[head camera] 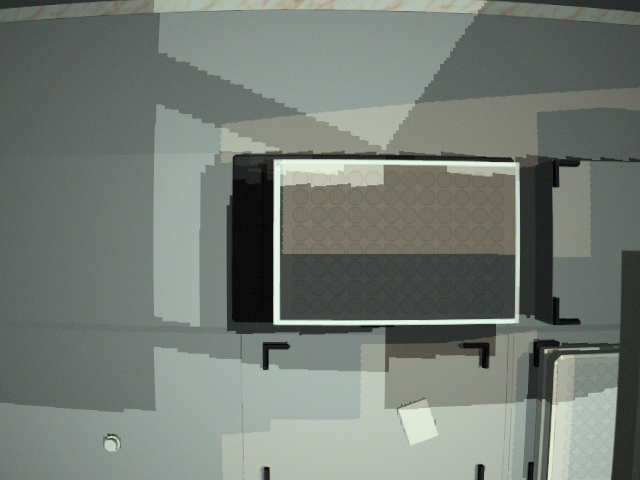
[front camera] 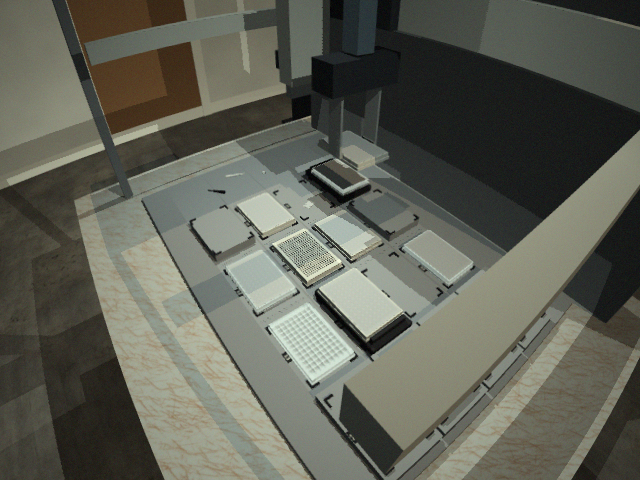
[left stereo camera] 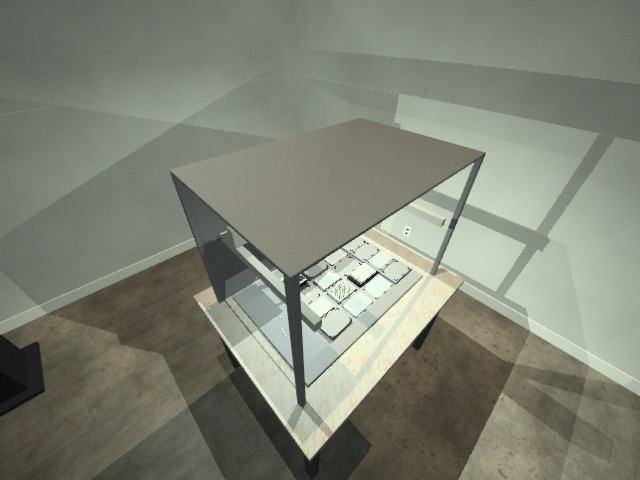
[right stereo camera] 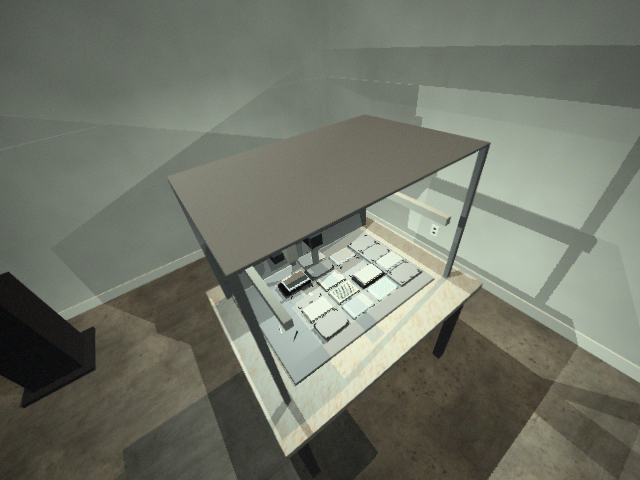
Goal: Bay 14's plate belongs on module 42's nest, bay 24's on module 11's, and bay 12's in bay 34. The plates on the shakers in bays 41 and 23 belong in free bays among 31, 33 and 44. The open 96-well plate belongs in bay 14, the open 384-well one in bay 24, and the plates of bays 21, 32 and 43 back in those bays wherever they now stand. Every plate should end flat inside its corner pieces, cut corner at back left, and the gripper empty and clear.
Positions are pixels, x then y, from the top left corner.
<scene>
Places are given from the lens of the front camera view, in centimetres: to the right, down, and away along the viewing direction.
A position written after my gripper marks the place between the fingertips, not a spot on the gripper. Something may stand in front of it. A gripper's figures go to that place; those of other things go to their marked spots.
my gripper (front camera: 352,148): 7, -19, 72
module 11 (front camera: 220,230): -21, -2, 75
bay 34 (front camera: 512,356): 32, 19, 53
The marked spots on the module 11 and the bay 34 are 61 cm apart.
</scene>
